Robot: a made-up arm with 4 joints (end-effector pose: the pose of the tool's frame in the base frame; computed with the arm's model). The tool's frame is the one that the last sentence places. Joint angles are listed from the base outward.
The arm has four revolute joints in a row. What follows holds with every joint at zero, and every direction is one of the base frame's.
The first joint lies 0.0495 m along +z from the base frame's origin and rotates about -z.
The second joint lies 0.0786 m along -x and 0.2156 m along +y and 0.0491 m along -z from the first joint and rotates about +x.
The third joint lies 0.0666 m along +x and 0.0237 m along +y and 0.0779 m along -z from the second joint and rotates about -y.
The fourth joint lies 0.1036 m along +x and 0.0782 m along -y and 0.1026 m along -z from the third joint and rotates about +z.
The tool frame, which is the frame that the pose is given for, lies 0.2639 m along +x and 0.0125 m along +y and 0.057 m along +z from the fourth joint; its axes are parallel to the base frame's.
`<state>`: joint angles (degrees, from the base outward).
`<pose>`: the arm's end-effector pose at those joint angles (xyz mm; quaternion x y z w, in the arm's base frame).
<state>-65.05 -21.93 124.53 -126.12</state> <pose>86.0 14.4 22.8 0.8734 -0.0035 -0.0871 0.4791</pose>
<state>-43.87 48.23 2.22 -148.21</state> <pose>-210.9 40.0 -237.1 -0.0254 0.4081 -0.7256 0.5534</pose>
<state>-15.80 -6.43 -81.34 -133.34</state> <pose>-54.0 -56.6 12.0 -0.6385 0.1321 -0.6665 0.3614</pose>
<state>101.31 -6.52 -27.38 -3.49</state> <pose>65.2 -312.5 -278.7 0.1418 0.1969 -0.7767 0.5812</pose>
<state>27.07 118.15 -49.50 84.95</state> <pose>155.8 244.1 276.9 0.6139 -0.5256 0.5401 0.2346</pose>
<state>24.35 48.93 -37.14 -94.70</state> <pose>88.4 108.7 -352.3 0.1539 0.4631 -0.6767 0.5513</pose>
